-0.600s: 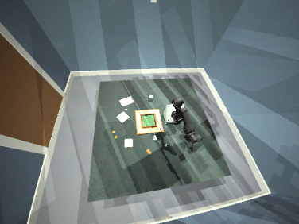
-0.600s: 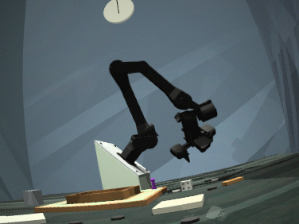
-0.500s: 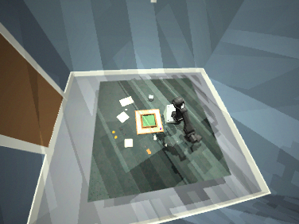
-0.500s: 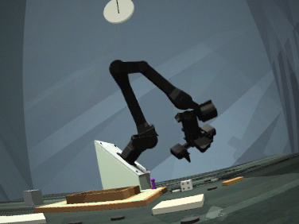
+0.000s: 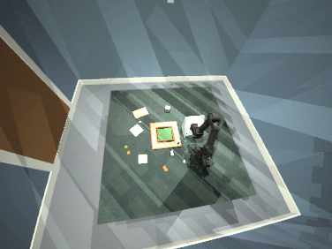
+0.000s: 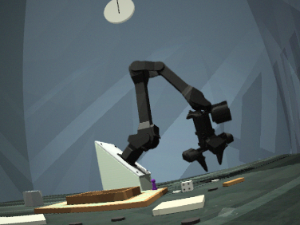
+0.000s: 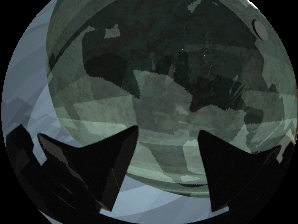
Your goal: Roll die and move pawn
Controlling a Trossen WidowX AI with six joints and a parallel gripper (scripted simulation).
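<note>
Now: the white die 290 mm ahead of my gripper tip, 40 mm to the right of it and 20 mm below it. Also, from my gripper tip: green dice tray 360 mm ahead, 250 mm to the right, 30 mm below; purple pawn 230 mm ahead, 150 mm to the right, 10 mm below.
</note>
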